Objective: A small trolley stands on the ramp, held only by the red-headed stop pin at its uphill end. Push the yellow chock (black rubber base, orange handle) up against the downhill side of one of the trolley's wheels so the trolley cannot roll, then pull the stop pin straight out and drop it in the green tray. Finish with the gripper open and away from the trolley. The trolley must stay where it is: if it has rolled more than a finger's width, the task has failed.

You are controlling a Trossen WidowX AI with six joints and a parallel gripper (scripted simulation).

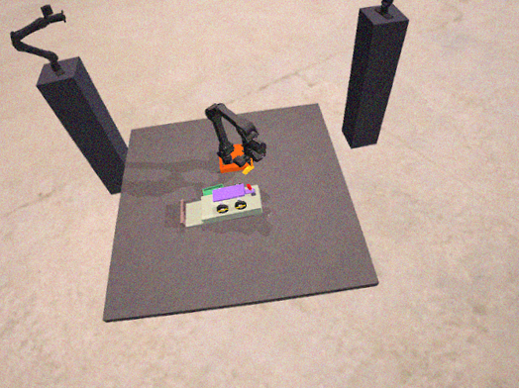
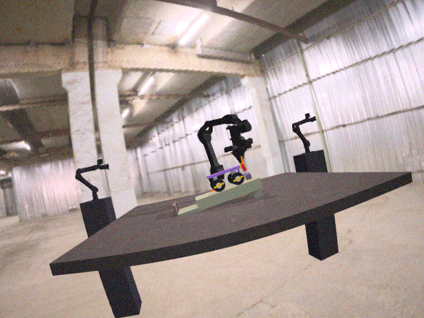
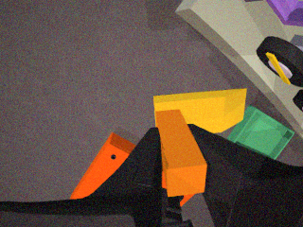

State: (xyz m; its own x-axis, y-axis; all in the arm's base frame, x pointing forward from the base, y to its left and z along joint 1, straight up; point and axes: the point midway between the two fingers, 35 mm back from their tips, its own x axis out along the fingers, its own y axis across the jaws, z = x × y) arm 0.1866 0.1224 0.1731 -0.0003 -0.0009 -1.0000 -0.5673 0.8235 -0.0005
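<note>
The yellow chock is 1 cm ahead of my gripper tip, 2 cm to the right of it and 1 cm below it. From my gripper tip the other things lie so: purple trolley (14 cm ahead, 14 cm to the right, 6 cm below); then brown bar (12 cm ahead, 41 cm to the right, 14 cm below); then red-headed stop pin (13 cm ahead, 3 cm to the right, 4 cm below).
</note>
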